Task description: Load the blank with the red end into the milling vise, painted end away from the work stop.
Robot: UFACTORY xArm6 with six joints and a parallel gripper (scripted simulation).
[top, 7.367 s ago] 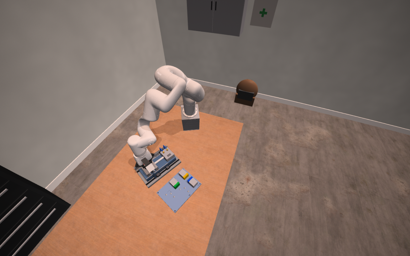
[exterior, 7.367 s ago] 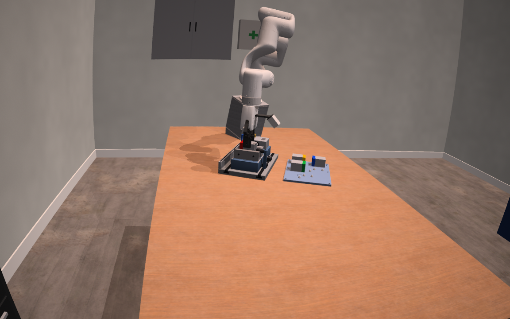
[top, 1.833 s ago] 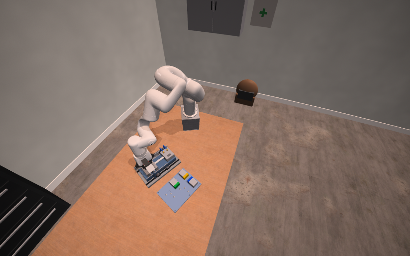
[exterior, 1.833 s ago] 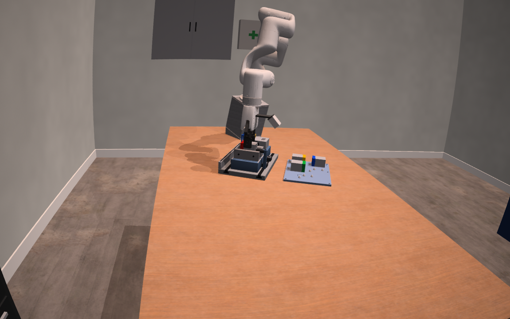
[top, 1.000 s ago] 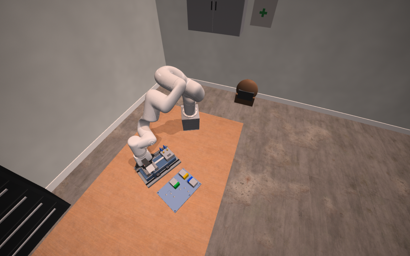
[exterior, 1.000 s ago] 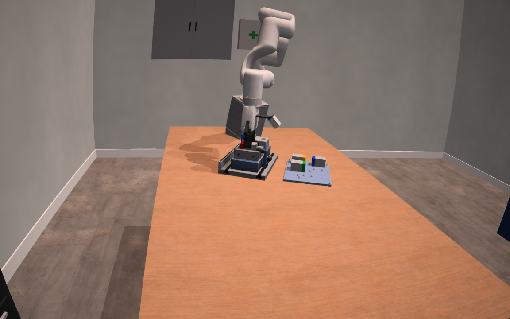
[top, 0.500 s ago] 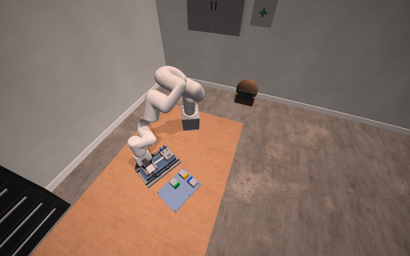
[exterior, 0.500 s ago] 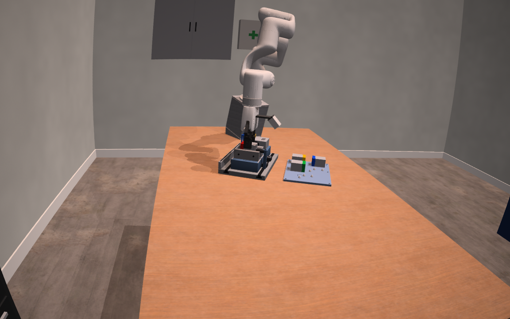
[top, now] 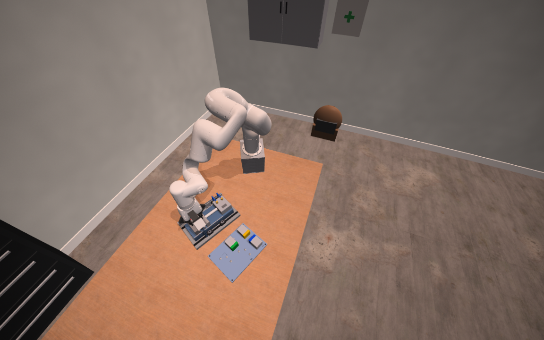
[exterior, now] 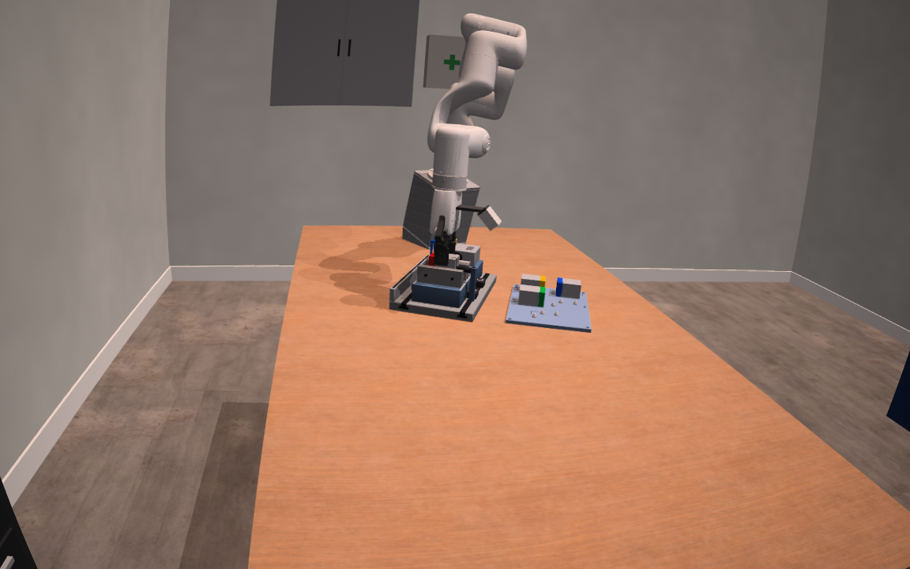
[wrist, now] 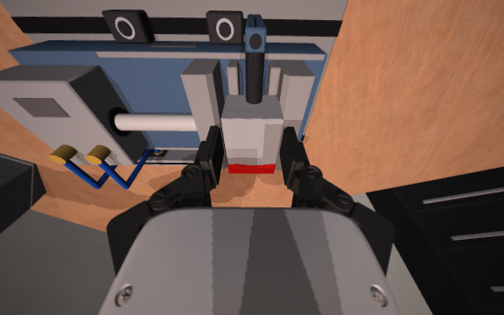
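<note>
Right now my hand is 2 cm above the red-ended blank. Also, from my hand: fixed jaw 3 cm ahead, 1 cm to the right, 4 cm below; then moving jaw 3 cm behind, 2 cm to the left, 4 cm below; then dark work stop rod 2 cm ahead, 4 cm to the left, 3 cm below.
</note>
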